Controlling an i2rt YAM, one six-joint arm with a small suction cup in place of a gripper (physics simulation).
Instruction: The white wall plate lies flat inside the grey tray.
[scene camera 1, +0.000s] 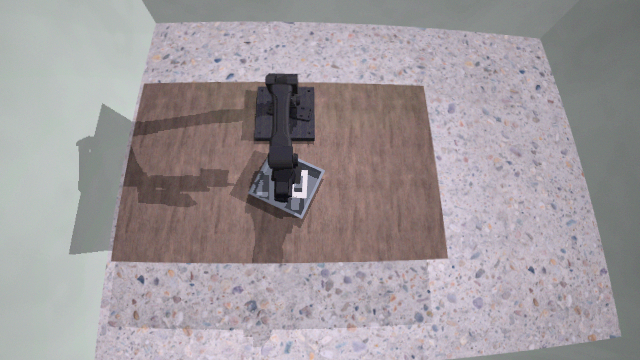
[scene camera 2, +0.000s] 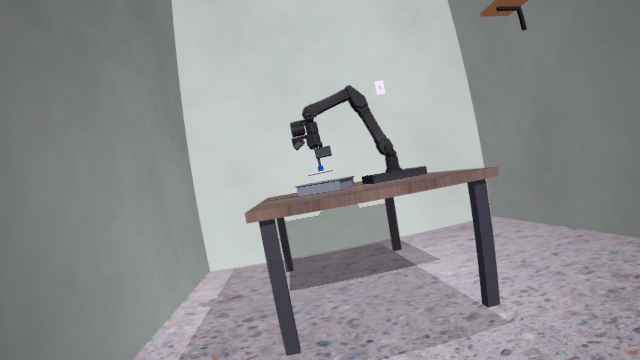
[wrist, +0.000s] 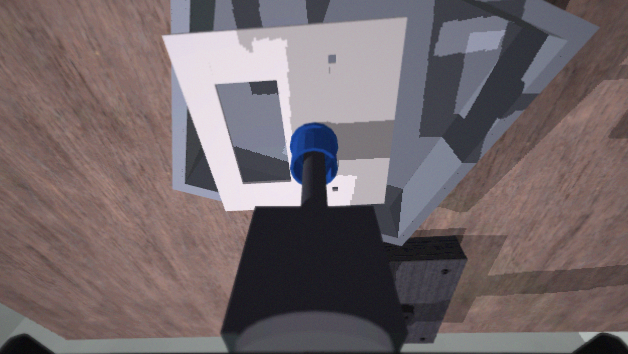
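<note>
The white wall plate (scene camera 1: 304, 191) (scene camera 2: 327, 171) (wrist: 350, 90) is on my suction cup, roughly level, in the air above the grey tray. It has a rectangular opening and two small holes. In scene camera 2 a gap shows between the plate and the rim of the tray (scene camera 1: 313, 198) (scene camera 2: 325, 187) (wrist: 430, 185). My gripper, a blue suction cup (scene camera 2: 320, 168) (wrist: 314, 150), is shut on the plate, beside its rectangular opening. In scene camera 1 the arm hides the cup and part of the plate. The tray stands turned at an angle on the table.
The brown wooden table (scene camera 1: 375, 175) (scene camera 2: 400, 192) (wrist: 100, 225) carries the tray and the arm's dark base plate (scene camera 1: 307, 131) (scene camera 2: 372, 178) (wrist: 425, 285), which stands close behind the tray. A small white wall fitting (scene camera 2: 380, 87) and an orange shelf (scene camera 2: 500, 7) are on the walls.
</note>
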